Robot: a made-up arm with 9 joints.
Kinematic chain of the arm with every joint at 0, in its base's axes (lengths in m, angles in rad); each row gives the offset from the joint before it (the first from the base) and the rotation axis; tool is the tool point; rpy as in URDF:
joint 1: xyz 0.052 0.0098 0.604 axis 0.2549 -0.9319 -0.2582
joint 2: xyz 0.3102 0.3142 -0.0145 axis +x
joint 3: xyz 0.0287 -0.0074 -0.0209 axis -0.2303 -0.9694 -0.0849
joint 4: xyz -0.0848 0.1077 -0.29 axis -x
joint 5: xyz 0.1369 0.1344 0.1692 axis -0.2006 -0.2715 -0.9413
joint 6: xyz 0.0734 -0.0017 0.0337 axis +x
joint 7: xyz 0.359 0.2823 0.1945 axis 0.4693 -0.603 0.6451
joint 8: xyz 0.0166 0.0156 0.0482 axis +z
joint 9: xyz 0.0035 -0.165 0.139 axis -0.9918 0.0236 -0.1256
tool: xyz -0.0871 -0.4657 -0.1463 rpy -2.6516 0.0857 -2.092
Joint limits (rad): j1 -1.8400..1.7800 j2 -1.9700..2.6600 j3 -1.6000..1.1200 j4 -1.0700..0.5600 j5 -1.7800..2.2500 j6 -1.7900..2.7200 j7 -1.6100..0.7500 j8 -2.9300..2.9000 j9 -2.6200..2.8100
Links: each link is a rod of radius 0.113 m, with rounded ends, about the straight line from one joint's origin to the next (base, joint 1, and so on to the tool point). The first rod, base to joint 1, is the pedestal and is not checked.
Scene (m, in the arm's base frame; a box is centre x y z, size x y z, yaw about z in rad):
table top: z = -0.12
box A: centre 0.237 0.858 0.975 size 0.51 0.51 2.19 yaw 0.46
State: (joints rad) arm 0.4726 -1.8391 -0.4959 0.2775 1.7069 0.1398 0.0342 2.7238 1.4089
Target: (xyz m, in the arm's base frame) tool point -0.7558 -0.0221 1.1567
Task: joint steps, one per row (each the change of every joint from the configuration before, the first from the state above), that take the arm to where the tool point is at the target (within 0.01 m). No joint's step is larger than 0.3 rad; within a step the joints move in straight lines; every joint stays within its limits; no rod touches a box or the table.
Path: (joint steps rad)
1: 0.0882 0.2289 -0.1195 -0.0221 -0.0789 0.0280 -0.0700 0.0203 -0.0309
2: 0.0881 0.2288 -0.1195 -0.0221 -0.0788 0.0280 -0.0699 0.0202 -0.0308
3: 0.0882 0.2289 -0.1194 -0.0221 -0.0789 0.0279 -0.0700 0.0203 -0.0309
4: 0.0882 0.2288 -0.1195 -0.0220 -0.0789 0.0280 -0.0699 0.0203 -0.0309
5: 0.0543 0.0011 0.2051 -0.2425 0.0184 0.1780 0.0634 -0.0970 0.1034
6: 0.0543 0.0010 0.2052 -0.2424 0.0184 0.1780 0.0635 -0.0969 0.1033
7: 0.0544 0.0011 0.2052 -0.2424 0.0184 0.1779 0.0634 -0.0970 0.1033
8: 0.0543 0.0010 0.2052 -0.2425 0.0183 0.1780 0.0635 -0.0970 0.1033

